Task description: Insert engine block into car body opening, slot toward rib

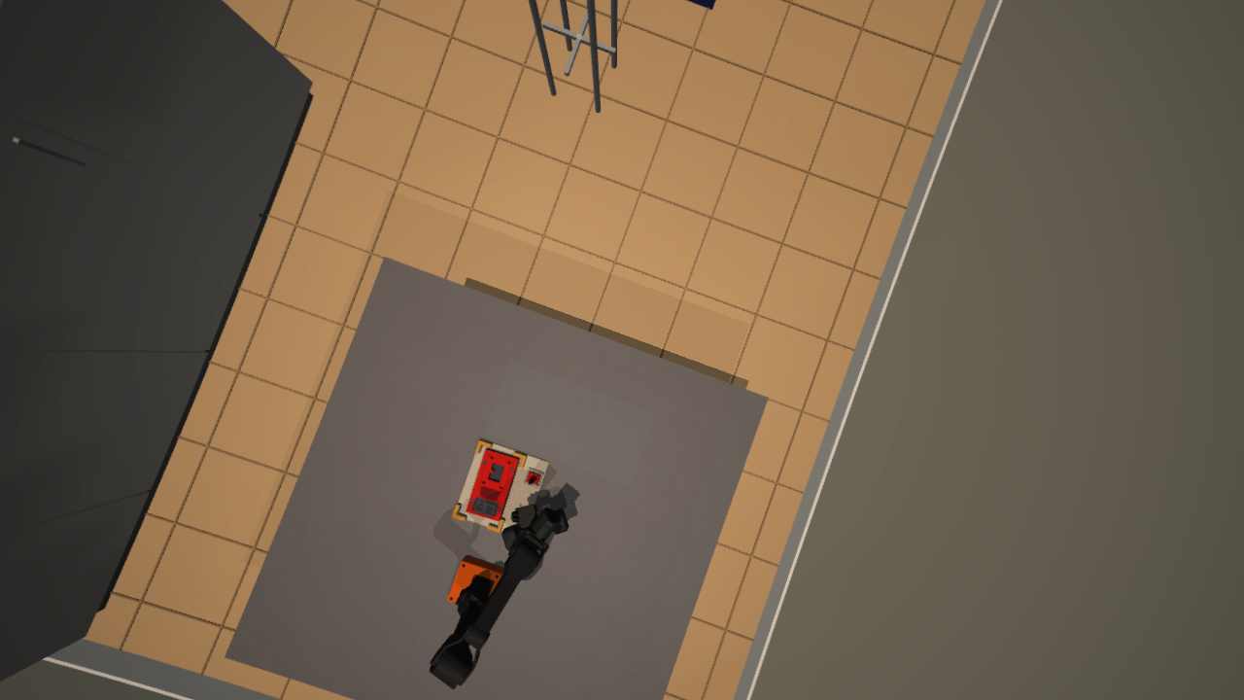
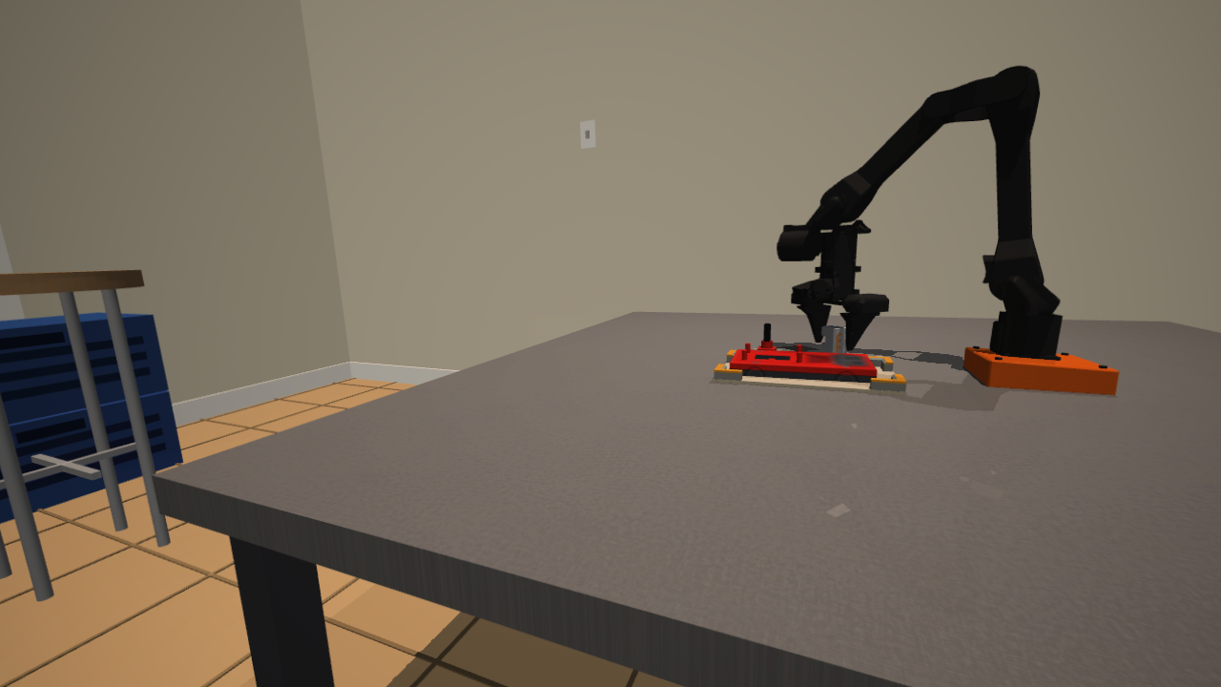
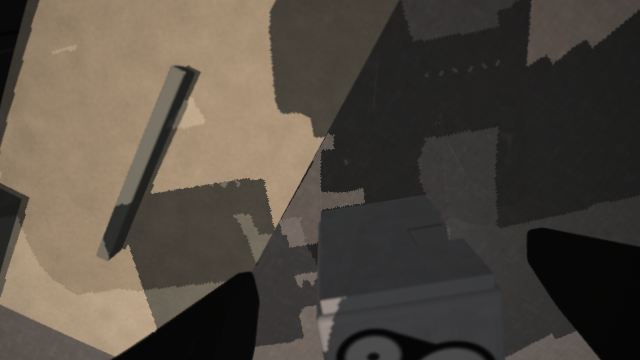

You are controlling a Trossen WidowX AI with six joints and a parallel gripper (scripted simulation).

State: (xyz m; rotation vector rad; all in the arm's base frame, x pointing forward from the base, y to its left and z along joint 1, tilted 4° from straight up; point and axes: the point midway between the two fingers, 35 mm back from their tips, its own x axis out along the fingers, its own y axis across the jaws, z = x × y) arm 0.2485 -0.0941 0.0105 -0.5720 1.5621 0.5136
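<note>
Now: the grey engine block 10 mm above my gripper tip. The rest, counted from my gripper tip: thin grey bar (50 mm ahead, 160 mm to the left).
</note>
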